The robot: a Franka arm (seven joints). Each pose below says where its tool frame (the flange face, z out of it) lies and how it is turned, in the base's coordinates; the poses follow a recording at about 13 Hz.
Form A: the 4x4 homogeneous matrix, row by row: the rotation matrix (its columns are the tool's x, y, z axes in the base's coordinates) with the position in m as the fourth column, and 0 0 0 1 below. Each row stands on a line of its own.
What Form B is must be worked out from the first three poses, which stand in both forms.
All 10 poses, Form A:
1:
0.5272 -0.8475 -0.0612 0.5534
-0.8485 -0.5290 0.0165 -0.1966
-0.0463 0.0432 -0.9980 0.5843
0 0 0 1
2:
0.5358 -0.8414 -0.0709 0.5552
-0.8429 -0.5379 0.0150 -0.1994
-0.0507 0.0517 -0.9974 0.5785
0 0 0 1
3:
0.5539 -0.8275 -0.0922 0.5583
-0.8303 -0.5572 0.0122 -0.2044
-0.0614 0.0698 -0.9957 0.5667
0 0 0 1
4:
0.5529 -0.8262 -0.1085 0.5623
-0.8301 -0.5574 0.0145 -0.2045
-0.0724 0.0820 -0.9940 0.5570
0 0 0 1
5:
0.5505 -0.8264 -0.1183 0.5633
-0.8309 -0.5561 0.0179 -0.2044
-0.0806 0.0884 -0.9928 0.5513
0 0 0 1
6:
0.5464 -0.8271 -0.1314 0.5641
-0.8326 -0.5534 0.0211 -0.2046
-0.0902 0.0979 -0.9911 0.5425
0 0 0 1
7:
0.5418 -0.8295 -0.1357 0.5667
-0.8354 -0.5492 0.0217 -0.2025
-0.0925 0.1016 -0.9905 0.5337
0 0 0 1
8:
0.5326 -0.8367 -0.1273 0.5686
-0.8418 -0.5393 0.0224 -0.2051
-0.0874 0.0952 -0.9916 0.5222
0 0 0 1
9:
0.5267 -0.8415 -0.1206 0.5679
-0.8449 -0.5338 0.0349 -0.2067
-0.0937 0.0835 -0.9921 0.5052
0 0 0 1
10:
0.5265 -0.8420 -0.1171 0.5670
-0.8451 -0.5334 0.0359 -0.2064
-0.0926 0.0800 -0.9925 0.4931
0 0 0 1
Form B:
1: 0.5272 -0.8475 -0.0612; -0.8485 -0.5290 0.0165; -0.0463 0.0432 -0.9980; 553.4 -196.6 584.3
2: 0.5358 -0.8414 -0.0709; -0.8429 -0.5379 0.0150; -0.0507 0.0517 -0.9974; 555.2 -199.4 578.5
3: 0.5539 -0.8275 -0.0922; -0.8303 -0.5572 0.0122; -0.0614 0.0698 -0.9957; 558.3 -204.4 566.7
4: 0.5529 -0.8262 -0.1085; -0.8301 -0.5574 0.0145; -0.0724 0.0820 -0.9940; 562.3 -204.5 557.0
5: 0.5505 -0.8264 -0.1183; -0.8309 -0.5561 0.0179; -0.0806 0.0884 -0.9928; 563.3 -204.4 551.3
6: 0.5464 -0.8271 -0.1314; -0.8326 -0.5534 0.0211; -0.0902 0.0979 -0.9911; 564.1 -204.6 542.5
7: 0.5418 -0.8295 -0.1357; -0.8354 -0.5492 0.0217; -0.0925 0.1016 -0.9905; 566.7 -202.5 533.7
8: 0.5326 -0.8367 -0.1273; -0.8418 -0.5393 0.0224; -0.0874 0.0952 -0.9916; 568.6 -205.1 522.2
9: 0.5267 -0.8415 -0.1206; -0.8449 -0.5338 0.0349; -0.0937 0.0835 -0.9921; 567.9 -206.7 505.2
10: 0.5265 -0.8420 -0.1171; -0.8451 -0.5334 0.0359; -0.0926 0.0800 -0.9925; 567.0 -206.4 493.1
